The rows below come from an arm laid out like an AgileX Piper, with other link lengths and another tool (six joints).
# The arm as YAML. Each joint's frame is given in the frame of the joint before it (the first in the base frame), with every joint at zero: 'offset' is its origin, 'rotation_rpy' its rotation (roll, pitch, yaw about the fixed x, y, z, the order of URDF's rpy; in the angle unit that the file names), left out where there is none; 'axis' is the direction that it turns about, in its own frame. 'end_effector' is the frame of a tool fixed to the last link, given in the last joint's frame.
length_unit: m
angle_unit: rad
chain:
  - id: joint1
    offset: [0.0, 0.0, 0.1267]
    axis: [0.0, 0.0, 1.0]
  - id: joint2
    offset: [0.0, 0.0, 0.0]
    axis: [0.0, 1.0, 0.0]
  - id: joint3
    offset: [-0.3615, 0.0, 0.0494]
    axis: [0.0, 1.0, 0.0]
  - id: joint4
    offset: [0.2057, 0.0, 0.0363]
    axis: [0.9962, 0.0, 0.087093]
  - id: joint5
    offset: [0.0, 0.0, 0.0]
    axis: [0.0, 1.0, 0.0]
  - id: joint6
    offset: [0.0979, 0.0, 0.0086]
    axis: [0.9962, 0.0, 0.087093]
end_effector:
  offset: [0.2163, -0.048, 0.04]
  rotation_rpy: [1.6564, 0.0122, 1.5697]
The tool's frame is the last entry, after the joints.
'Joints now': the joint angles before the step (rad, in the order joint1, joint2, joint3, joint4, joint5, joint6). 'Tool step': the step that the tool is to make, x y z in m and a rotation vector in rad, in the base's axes. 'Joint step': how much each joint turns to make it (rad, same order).
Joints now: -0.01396, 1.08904, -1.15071, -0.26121, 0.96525, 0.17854
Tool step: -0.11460, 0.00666, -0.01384, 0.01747, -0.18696, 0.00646
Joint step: 0.00172, -0.45508, 0.28968, 0.01671, -0.02066, 0.00647
